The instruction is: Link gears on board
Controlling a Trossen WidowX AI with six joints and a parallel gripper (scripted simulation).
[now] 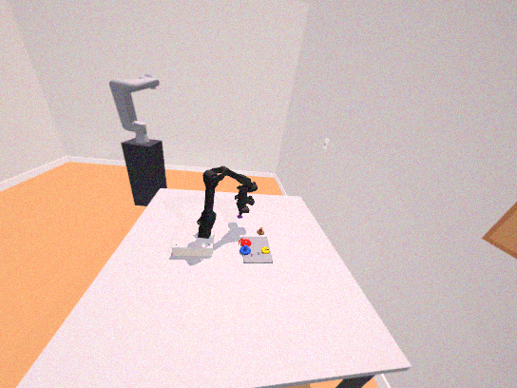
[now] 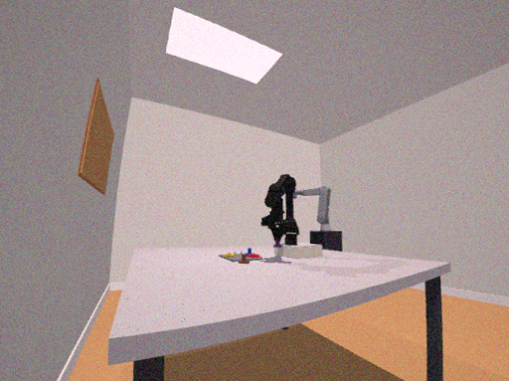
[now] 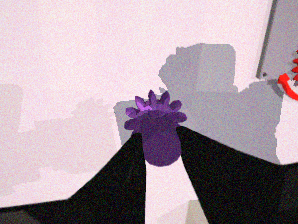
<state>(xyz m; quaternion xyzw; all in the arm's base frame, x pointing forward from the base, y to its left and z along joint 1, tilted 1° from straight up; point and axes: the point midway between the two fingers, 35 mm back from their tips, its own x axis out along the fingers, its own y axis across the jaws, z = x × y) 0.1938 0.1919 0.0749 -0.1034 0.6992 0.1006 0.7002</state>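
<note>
The blue gear lies 6 cm ahead of my gripper tip, 24 cm to the right of it and 8 cm below it. The rest, counted from my gripper tip: brown gear 15 cm ahead, 5 cm to the right, 9 cm below; purple gear 1 cm below; red gear 6 cm ahead, 18 cm to the right, 9 cm below.
</note>
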